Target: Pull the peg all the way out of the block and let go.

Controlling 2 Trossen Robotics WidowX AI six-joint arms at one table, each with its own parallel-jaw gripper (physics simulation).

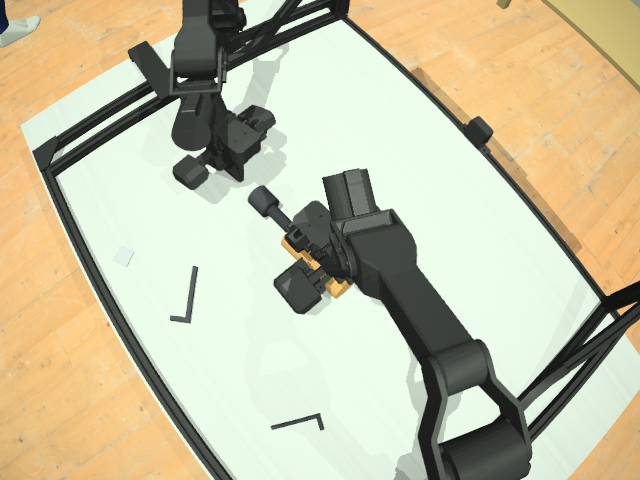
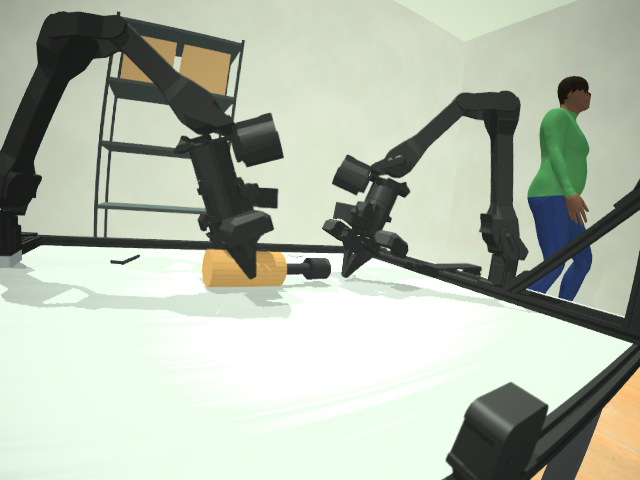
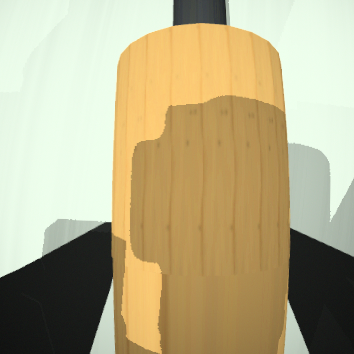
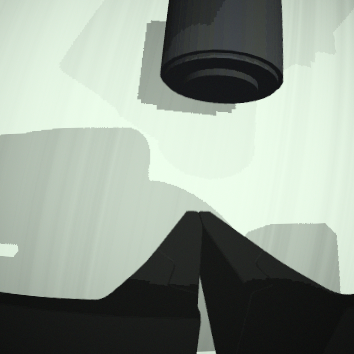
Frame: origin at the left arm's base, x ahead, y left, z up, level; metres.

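Seen in the pictures: left gripper, fingertip midpoint: [image 2: 245, 273] [image 3: 197, 237]; right gripper, fingertip midpoint: [image 1: 240, 180] [image 2: 343, 277] [image 4: 196, 222]; right arm's base, link origin: [image 1: 225, 44] [image 2: 500, 284].
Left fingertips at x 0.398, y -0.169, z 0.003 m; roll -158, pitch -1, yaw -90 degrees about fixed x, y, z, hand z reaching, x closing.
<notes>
Pixels of each thing's top centre, then the offset from my left fingertips to it. "pt": a spot on its surface instead.
- orange wooden block, top centre: [image 3: 218, 276] [image 1: 321, 252] [image 2: 245, 249] dy +0.000, dx -0.003, dz +0.038 m
- dark peg, top centre: [image 1: 280, 213] [image 2: 297, 258] dy +0.003, dx +0.091, dz +0.024 m
- small pale square, surface spot: [image 1: 123, 256] pt dy +0.249, dx +0.225, dz -0.019 m
- dark box-shaped device, surface spot: [image 2: 498, 423] [image 1: 491, 132] pt dy -0.415, dx -0.034, dz +0.030 m
The orange wooden block [image 1: 291, 248] [image 2: 222, 268] [image 3: 200, 165] is a cylinder lying on its side. My left gripper [image 2: 251, 272] [image 3: 197, 237] is shut on it, one finger on each side. The dark peg [image 1: 263, 200] [image 2: 316, 268] [image 3: 200, 11] [image 4: 222, 45] has a wide round head and a narrower shaft. The shaft sticks out of the block's end and a length of it shows bare; its inner end is hidden. My right gripper [image 1: 240, 178] [image 2: 347, 273] [image 4: 196, 222] is shut and empty, its fingertips together, a short gap beyond the peg's head.
Two dark L-shaped marks [image 1: 191, 294] [image 1: 310, 417] and a small pale square [image 1: 123, 256] lie on the table. Dark frame bars run round the table edge, with a dark box-shaped device [image 1: 479, 131] [image 2: 498, 423] on one side. A shelf unit and a person stand in the background.
</notes>
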